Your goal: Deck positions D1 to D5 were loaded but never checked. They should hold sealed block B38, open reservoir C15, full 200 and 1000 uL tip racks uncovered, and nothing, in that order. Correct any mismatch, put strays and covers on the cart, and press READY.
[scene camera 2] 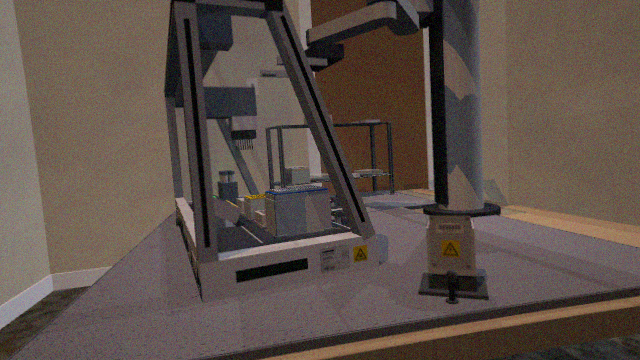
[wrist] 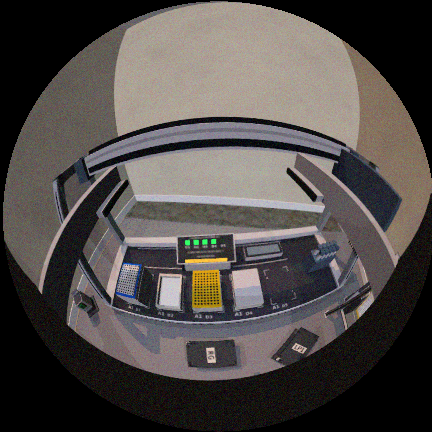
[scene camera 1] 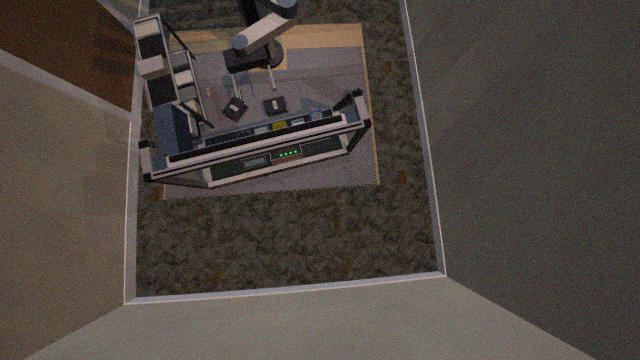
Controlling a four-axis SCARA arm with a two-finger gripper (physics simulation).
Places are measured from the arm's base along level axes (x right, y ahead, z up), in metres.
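Pixels of known places: gripper, fingertip midpoint: (scene camera 2: 268, 67) (wrist: 205, 160) (scene camera 1: 257, 94); arm's base at its link origin: (scene camera 2: 460, 212) (scene camera 1: 267, 54).
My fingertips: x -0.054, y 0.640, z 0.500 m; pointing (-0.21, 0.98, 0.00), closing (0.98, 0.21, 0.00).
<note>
For each thing: its top centre in the pictures, then the offset to it from my fingertips. "*": a spot on its surface instead.
- open white reservoir at its top centre: (wrist: 168, 289) dy +0.008, dx -0.160, dz -0.398 m
- yellow tip rack at its top centre: (scene camera 2: 268, 194) (wrist: 205, 287) (scene camera 1: 280, 131) dy +0.031, dx -0.039, dz -0.369 m
- plain white-topped block at its top centre: (wrist: 247, 286) dy +0.054, dx +0.083, dz -0.388 m
- panel at a spot on its surface: (wrist: 227, 245) * dy +0.187, dx +0.010, dz -0.359 m
- yellow bar at a spot on its surface: (wrist: 206, 260) * dy +0.134, dx -0.054, dz -0.382 m
- cart at a spot on its surface: (scene camera 2: 391, 155) * dy -0.618, dx +0.581, dz -0.298 m
- black pad at a spot on its surface: (wrist: 225, 352) * dy -0.175, dx +0.044, dz -0.437 m
- frame's top beam at a spot on its surface: (wrist: 220, 132) * dy +0.190, dx -0.009, dz -0.006 m
- blue-grey holder at a spot on its surface: (wrist: 325, 256) * dy +0.135, dx +0.378, dz -0.344 m
- small device at a spot on its surface: (wrist: 83, 304) * dy -0.225, dx -0.541, dz -0.407 m
In the wrist view my gripper (wrist: 205, 160) (scene camera 1: 257, 92) is open and empty, high in front of the deck. A blue-rimmed tip rack (wrist: 129, 281) (scene camera 2: 300, 212) stands at D1, its holes showing. An open white reservoir (wrist: 170, 292) is at D2. A yellow tip rack (wrist: 207, 290) (scene camera 1: 279, 125) is at D3, uncovered. A plain white-topped block (wrist: 247, 289) is at D4; whether it is sealed or covered is unclear. D5 (wrist: 282, 285) shows corner marks with no labware. The panel (wrist: 227, 245) has several green lights and a yellow bar (wrist: 206, 260). The cart (scene camera 2: 391, 155) holds pale boxes.
A black pad (wrist: 225, 352) labelled RG and a black pad (wrist: 290, 345) labelled LPI lie on the table before the deck. The frame's top beam (wrist: 220, 132) spans the deck. A blue-grey holder (wrist: 325, 256) stands right of D5. A small device (wrist: 84, 304) stands at the left.
</note>
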